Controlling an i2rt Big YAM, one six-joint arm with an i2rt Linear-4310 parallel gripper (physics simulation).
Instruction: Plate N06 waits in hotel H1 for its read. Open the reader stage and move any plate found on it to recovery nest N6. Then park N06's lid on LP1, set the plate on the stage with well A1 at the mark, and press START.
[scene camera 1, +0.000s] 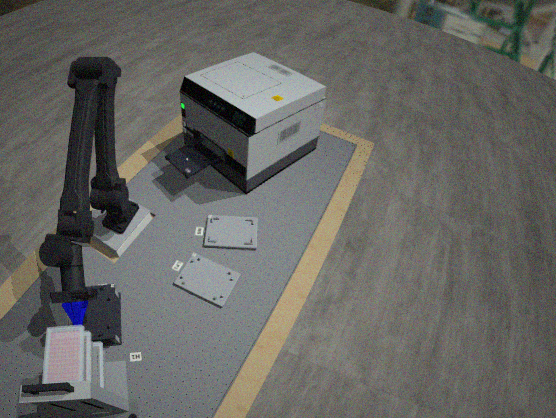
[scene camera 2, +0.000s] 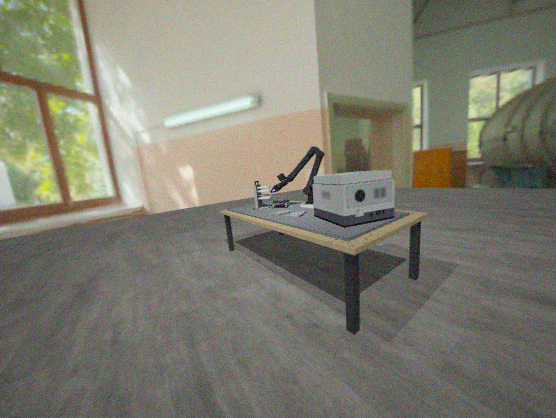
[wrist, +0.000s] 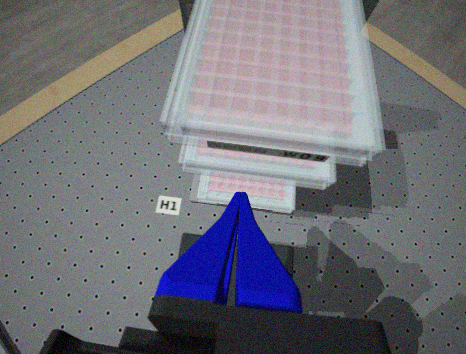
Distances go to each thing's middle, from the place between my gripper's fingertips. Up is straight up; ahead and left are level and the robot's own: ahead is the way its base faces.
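My gripper: 160 mm above the N6 nest (scene camera 1: 233, 232), 180 mm short of it, 510 mm to the right of it.
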